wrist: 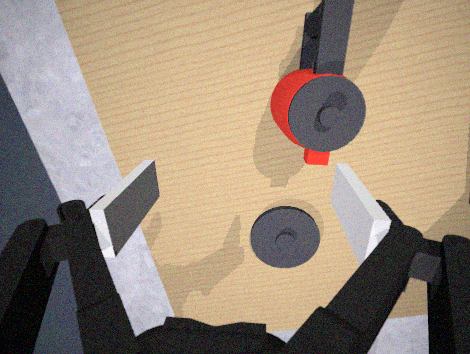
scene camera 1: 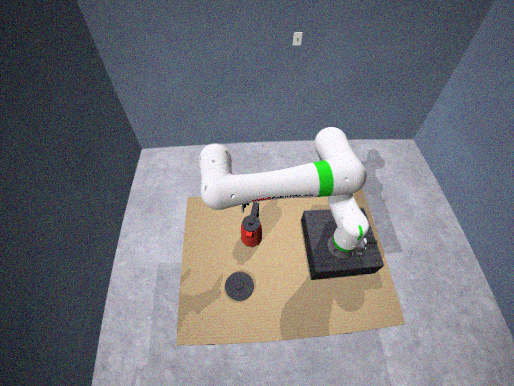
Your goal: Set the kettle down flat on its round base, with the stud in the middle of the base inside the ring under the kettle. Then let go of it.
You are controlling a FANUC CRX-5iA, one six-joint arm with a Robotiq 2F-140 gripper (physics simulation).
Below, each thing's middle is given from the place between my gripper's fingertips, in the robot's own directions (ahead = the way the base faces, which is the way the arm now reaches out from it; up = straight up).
I see the round dark base (wrist: 285, 236) 50 mm behind my hand, 270 mm to the left of it and 330 mm below it.
